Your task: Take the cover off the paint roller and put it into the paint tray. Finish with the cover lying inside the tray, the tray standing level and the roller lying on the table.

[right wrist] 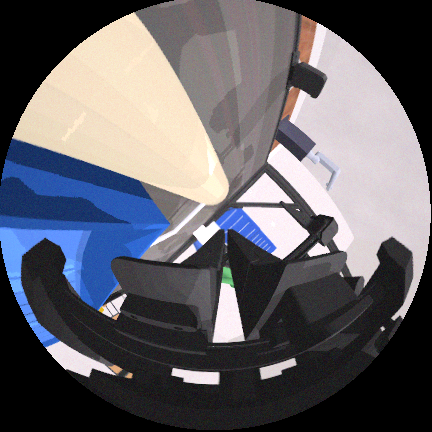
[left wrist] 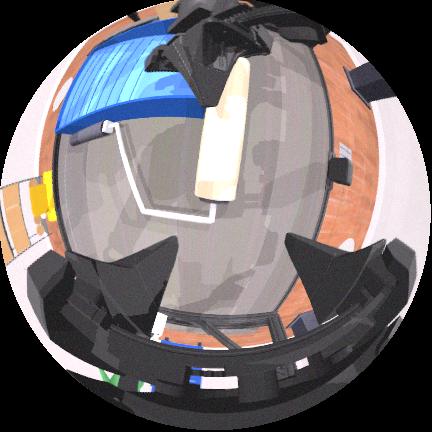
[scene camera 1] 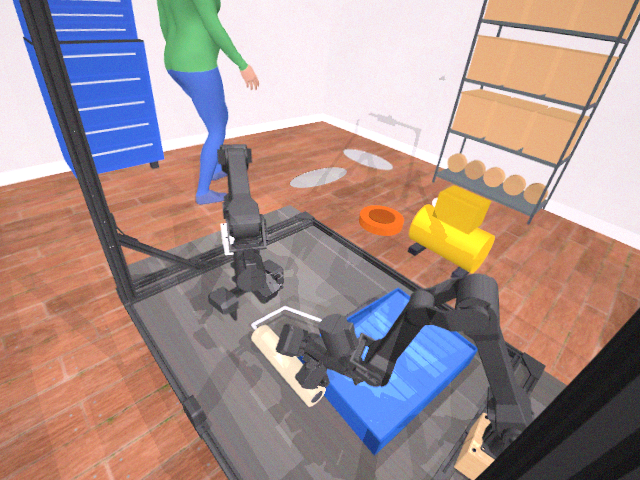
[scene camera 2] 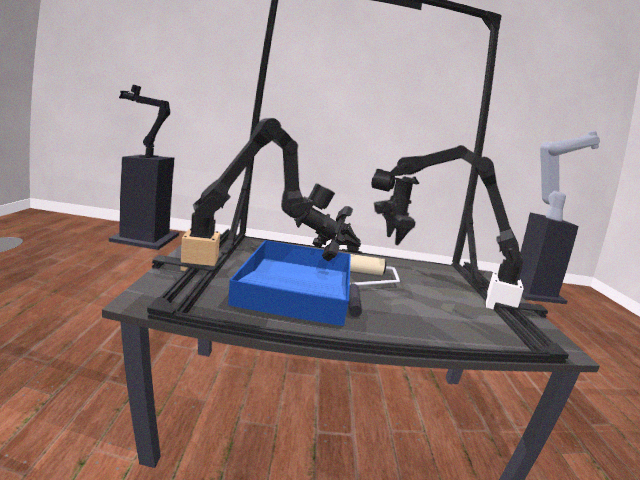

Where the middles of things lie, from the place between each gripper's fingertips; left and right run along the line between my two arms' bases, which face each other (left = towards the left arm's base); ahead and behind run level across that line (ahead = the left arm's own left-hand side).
Labels:
My right hand is 2 cm past the cream roller cover (scene camera 1: 265,339), 2 cm to the left of it and 7 cm above it. Also, from my right hand: blue paint tray (scene camera 1: 435,357) (20 cm ahead, 18 cm to the right, 6 cm below).
Now: left hand 13 cm to the left of the cream roller cover, 9 cm above it and 2 cm short of it. The rest, counted from my left hand: blue paint tray 29 cm to the right, 23 cm ahead, 8 cm below.

